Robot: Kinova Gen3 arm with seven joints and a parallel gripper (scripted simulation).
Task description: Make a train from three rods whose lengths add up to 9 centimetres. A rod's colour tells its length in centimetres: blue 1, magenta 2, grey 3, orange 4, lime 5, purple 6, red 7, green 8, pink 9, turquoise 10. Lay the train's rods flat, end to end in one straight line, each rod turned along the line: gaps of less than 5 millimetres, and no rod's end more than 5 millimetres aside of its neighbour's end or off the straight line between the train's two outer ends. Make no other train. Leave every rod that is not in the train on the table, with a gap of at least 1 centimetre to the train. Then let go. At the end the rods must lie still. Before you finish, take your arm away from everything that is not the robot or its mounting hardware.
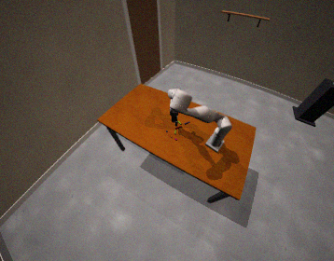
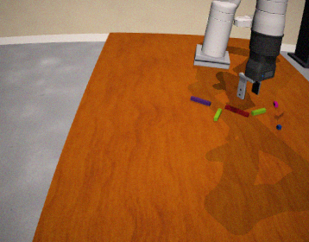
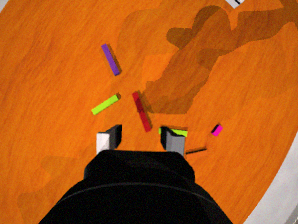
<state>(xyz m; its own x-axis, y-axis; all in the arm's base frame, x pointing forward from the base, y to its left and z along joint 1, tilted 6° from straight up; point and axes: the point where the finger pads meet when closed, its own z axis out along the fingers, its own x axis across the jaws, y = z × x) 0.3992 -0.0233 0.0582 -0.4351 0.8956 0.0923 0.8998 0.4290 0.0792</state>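
Right now my hand is 8 cm to the right of the blue rod, 8 cm above it and 6 cm short of it. Round my hand: orange rod 11 cm to the left, 8 cm below; red rod 8 cm below, 2 cm behind, 1 cm to the right; purple rod 10 cm to the right, 8 cm below, 8 cm behind.
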